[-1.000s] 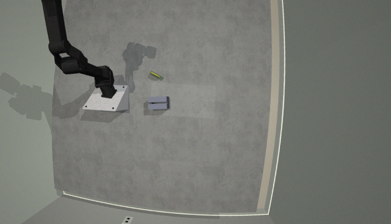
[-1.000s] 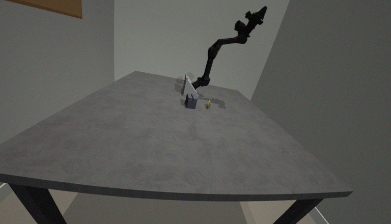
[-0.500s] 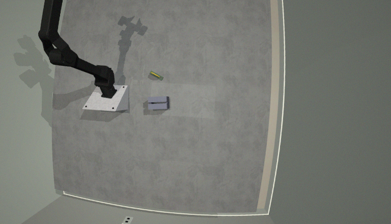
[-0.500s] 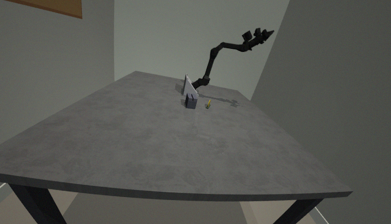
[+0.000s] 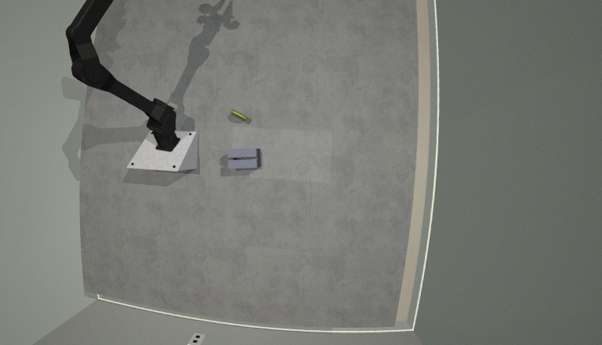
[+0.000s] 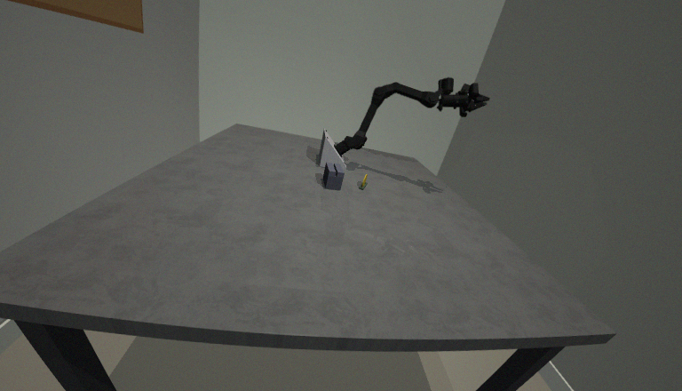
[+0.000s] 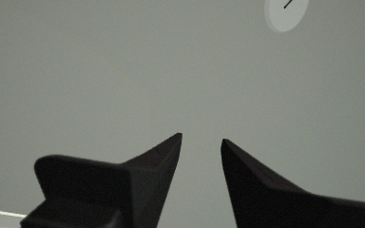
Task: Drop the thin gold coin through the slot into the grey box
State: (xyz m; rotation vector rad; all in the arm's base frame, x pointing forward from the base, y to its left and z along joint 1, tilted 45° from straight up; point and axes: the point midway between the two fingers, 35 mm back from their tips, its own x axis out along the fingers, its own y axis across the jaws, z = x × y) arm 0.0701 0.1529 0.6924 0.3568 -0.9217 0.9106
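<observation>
My gripper tip is 50 cm to the left of the gold coin, 44 cm above it and 18 cm short of it.
</observation>
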